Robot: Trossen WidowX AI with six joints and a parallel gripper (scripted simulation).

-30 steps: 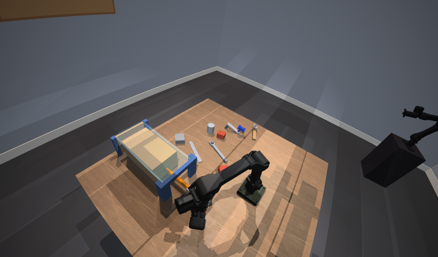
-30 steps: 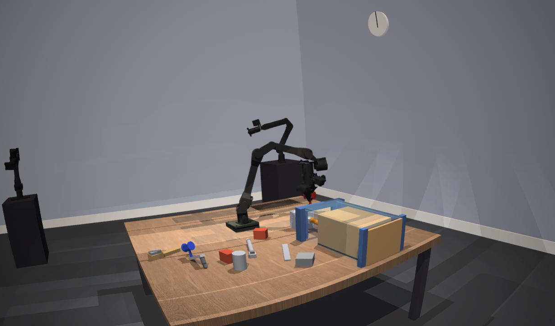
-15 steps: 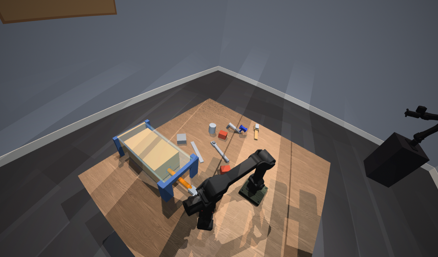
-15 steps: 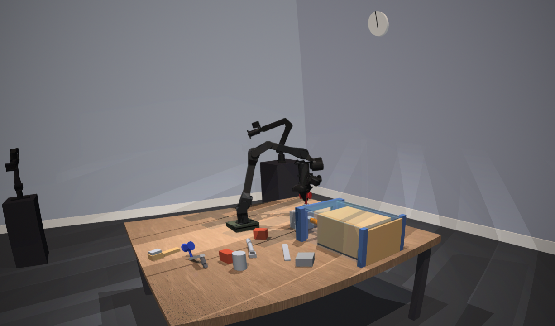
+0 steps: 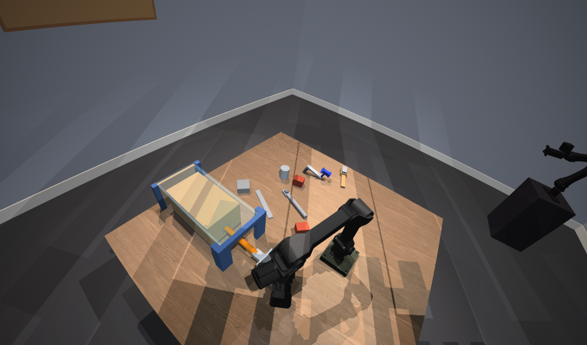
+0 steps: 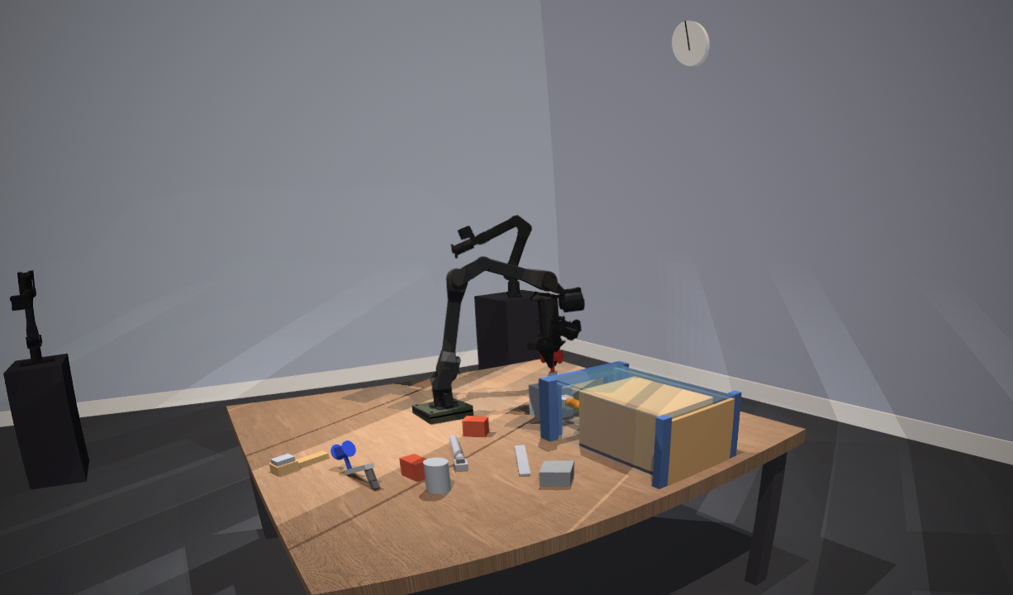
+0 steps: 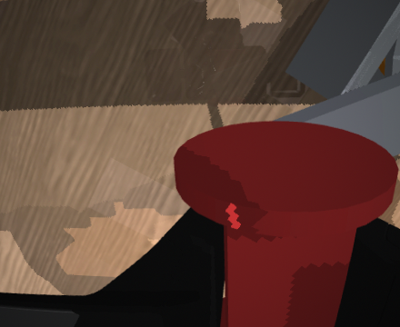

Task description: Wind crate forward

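My gripper tip is now 30 mm short of the winch handle, 30 mm to the left of it and 10 mm above it. Also, from my gripper tip: red knob 20 mm above; grey winch 60 mm ahead, 70 mm to the right, 90 mm below; blue frame 230 mm ahead, 80 mm to the right, 10 mm below.
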